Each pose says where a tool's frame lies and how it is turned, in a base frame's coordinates. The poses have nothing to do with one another.
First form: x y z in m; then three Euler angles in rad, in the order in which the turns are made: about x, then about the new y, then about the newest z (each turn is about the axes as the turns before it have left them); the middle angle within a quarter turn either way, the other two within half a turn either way.
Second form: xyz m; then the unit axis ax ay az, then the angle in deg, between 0 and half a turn. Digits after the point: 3 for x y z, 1 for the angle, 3 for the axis.
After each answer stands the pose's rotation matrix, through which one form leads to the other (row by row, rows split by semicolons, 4 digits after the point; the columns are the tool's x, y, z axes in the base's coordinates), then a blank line. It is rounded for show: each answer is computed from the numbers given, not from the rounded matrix.
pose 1, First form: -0.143 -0.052 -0.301 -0.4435 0.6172 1.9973
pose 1, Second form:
-0.143 -0.052 -0.301 0.164 0.406 0.899 112.0
-0.3374 -0.7424 0.5788; 0.9251 -0.1476 0.3499; -0.1744 0.6534 0.7366

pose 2, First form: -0.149 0.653 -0.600 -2.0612 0.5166 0.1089
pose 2, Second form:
-0.149 0.653 -0.600 -0.953 0.205 -0.223 118.9
0.8644 -0.0945 0.4939; -0.4843 -0.4208 0.7670; 0.1354 -0.9022 -0.4095

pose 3, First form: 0.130 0.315 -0.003 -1.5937 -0.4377 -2.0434
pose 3, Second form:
0.130 0.315 -0.003 -0.269 -0.773 -0.574 121.5
-0.4123 0.8064 -0.4239; -0.1725 0.3877 0.9055; 0.8946 0.4464 -0.0207

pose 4, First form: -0.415 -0.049 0.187 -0.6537 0.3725 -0.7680
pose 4, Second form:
-0.415 -0.049 0.187 -0.661 0.082 -0.746 65.6
0.6700 0.6471 0.3639; -0.7107 0.4173 0.5664; 0.2146 -0.6381 0.7394

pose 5, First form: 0.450 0.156 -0.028 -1.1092 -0.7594 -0.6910
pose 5, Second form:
0.450 0.156 -0.028 -0.601 -0.786 -0.142 72.0
0.5589 0.4622 -0.6885; 0.1912 0.7361 0.6493; 0.8069 -0.4945 0.3230

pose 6, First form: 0.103 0.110 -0.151 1.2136 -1.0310 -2.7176
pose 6, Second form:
0.103 0.110 -0.151 -0.504 -0.403 0.764 165.7
-0.4685 0.2114 -0.8578; 0.5887 -0.6493 -0.4815; -0.6588 -0.7305 0.1797

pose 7, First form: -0.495 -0.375 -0.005 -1.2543 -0.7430 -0.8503
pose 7, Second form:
-0.495 -0.375 -0.005 -0.597 -0.781 -0.185 78.4
0.4859 0.5534 -0.6765; 0.1903 0.6885 0.6999; 0.8531 -0.4688 0.2292

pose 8, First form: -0.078 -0.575 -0.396 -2.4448 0.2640 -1.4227
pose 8, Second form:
-0.078 -0.575 -0.396 -0.747 -0.583 -0.320 159.8
0.1424 0.9548 0.2609; 0.7338 -0.2788 0.6195; 0.6643 0.1032 -0.7403

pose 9, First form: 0.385 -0.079 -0.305 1.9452 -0.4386 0.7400
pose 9, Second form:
0.385 -0.079 -0.305 0.867 -0.497 0.038 109.5
0.6686 -0.6105 -0.4247; -0.5385 -0.0036 -0.8426; 0.5129 0.7920 -0.3311

